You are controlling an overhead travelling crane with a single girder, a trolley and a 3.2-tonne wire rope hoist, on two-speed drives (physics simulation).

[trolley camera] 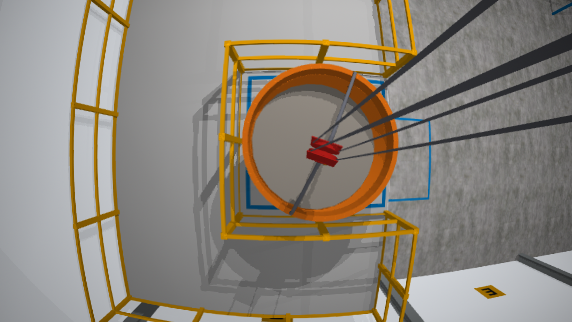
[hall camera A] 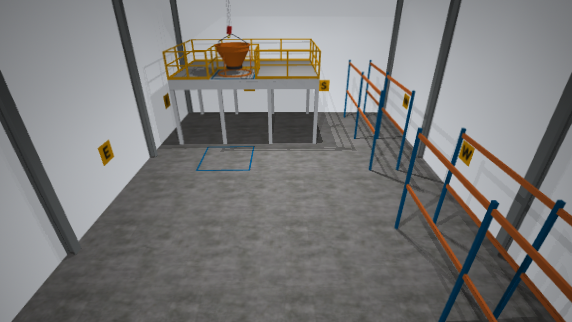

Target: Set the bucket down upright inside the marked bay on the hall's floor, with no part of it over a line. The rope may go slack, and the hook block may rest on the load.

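Note:
The orange bucket (hall camera A: 232, 55) (trolley camera: 386, 145) hangs upright on its bail, a little above the deck of the raised platform. The red hook block (hall camera A: 229, 30) (trolley camera: 324, 151) is above it, its hook engaged with the bail. The marked bay (hall camera A: 225, 170) (trolley camera: 429, 160), a blue outline on the hall floor, lies in front of the platform in hall camera A. In the trolley camera it is to the right of the bucket and part of it is hidden.
The platform (hall camera A: 290, 84) (trolley camera: 165, 150) has yellow guardrails (hall camera A: 287, 62) (trolley camera: 223, 200) around three sides of the bucket, open towards the bay. A blue outline (trolley camera: 260, 206) is marked on the deck below the bucket. Blue and orange racks (hall camera A: 409, 175) stand along the right wall.

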